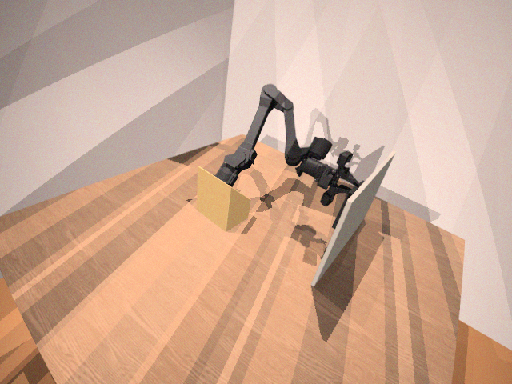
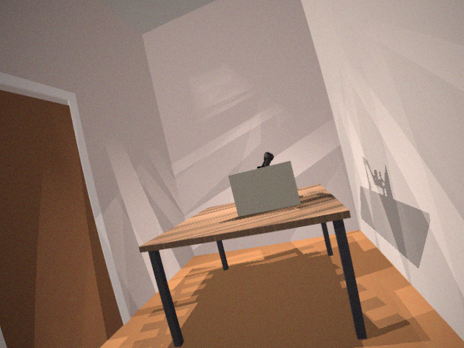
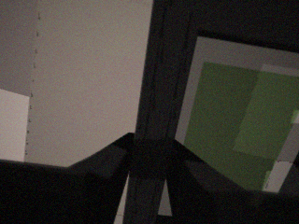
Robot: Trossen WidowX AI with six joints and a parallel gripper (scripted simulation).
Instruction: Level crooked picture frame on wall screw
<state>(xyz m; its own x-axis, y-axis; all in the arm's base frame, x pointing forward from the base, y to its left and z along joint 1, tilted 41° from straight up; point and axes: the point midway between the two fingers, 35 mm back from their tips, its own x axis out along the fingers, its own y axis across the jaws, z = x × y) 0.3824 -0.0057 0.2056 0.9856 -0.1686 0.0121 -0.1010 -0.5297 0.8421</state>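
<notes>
My gripper tip is 50 mm above the picture frame and 10 mm to the left of it. Also, from my gripper tip: grey wall panel 80 mm below, 10 mm ahead.
</notes>
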